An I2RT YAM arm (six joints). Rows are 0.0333 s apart.
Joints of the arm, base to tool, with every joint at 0 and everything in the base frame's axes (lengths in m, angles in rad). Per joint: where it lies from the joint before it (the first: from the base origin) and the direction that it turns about. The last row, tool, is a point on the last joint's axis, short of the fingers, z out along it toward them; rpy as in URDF.
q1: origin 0 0 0.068 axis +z
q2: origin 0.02 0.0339 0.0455 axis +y
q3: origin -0.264 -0.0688 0 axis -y
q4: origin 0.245 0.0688 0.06 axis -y
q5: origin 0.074 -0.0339 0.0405 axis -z
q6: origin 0.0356 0 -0.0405 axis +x
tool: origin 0 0 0 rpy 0 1.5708 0
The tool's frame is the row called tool.
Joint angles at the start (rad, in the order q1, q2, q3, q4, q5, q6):
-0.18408, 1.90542, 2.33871, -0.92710, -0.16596, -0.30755
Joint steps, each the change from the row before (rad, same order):
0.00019, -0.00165, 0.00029, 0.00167, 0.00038, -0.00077
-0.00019, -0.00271, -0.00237, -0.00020, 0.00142, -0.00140
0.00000, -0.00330, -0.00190, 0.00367, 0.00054, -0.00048
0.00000, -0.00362, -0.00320, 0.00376, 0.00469, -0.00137
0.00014, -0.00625, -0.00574, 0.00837, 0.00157, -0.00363
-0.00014, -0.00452, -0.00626, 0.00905, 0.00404, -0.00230
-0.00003, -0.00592, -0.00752, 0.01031, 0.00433, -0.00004
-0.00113, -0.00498, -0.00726, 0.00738, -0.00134, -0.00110
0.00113, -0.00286, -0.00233, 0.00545, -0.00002, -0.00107
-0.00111, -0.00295, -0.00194, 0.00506, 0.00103, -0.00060
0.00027, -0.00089, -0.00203, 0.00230, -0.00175, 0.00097
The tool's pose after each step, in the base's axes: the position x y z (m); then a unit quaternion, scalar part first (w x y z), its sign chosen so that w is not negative. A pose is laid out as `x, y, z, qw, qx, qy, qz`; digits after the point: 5 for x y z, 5 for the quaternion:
0.39375, -0.06727, 0.46933, 0.51446, -0.09559, 0.85032, -0.05611
0.39303, -0.06726, 0.46964, 0.51435, -0.09575, 0.85030, -0.05713
0.39226, -0.06713, 0.47069, 0.51637, -0.09591, 0.84899, -0.05812
0.39150, -0.06716, 0.47146, 0.51764, -0.09537, 0.84808, -0.06096
0.39033, -0.06694, 0.47294, 0.52101, -0.09671, 0.84566, -0.06362
0.38982, -0.06705, 0.47367, 0.52356, -0.09670, 0.84384, -0.06686
0.38901, -0.06707, 0.47467, 0.52672, -0.09570, 0.84175, -0.06976
0.38830, -0.06734, 0.47512, 0.52882, -0.09611, 0.84033, -0.07042
0.38786, -0.06680, 0.47604, 0.53124, -0.09712, 0.83863, -0.07115
0.38717, -0.06716, 0.47706, 0.53353, -0.09672, 0.83707, -0.07278
0.38720, -0.06699, 0.47703, 0.53419, -0.09690, 0.83671, -0.07187

